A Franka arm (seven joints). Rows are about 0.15 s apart.
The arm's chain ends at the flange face. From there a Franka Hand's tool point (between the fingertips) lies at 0.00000 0.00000 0.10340 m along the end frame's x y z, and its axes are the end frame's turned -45 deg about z.
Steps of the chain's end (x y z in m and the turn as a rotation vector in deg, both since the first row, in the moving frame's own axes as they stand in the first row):
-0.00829 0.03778 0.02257 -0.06 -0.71 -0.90
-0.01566 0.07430 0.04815 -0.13 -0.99 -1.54
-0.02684 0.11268 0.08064 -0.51 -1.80 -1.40
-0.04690 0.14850 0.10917 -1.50 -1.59 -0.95
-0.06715 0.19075 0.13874 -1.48 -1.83 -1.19
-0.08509 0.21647 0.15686 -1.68 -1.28 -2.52
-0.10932 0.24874 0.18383 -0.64 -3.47 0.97
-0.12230 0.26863 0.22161 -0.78 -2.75 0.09
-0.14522 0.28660 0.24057 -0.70 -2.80 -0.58
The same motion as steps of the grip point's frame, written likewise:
-0.03357 0.02003 0.02256 0.46 -0.54 -0.90
-0.06506 0.04039 0.04813 0.61 -0.79 -1.54
-0.10162 0.05909 0.08058 0.91 -1.63 -1.40
-0.14211 0.07176 0.10909 0.06 -2.18 -0.95
-0.18659 0.08700 0.13865 0.25 -2.34 -1.19
-0.21700 0.09349 0.15679 -0.28 -2.09 -2.52
-0.25840 0.09493 0.18363 2.00 -2.91 0.97
-0.28093 0.10095 0.22148 1.39 -2.50 0.09
-0.30982 0.09731 0.24044 1.48 -2.47 -0.58

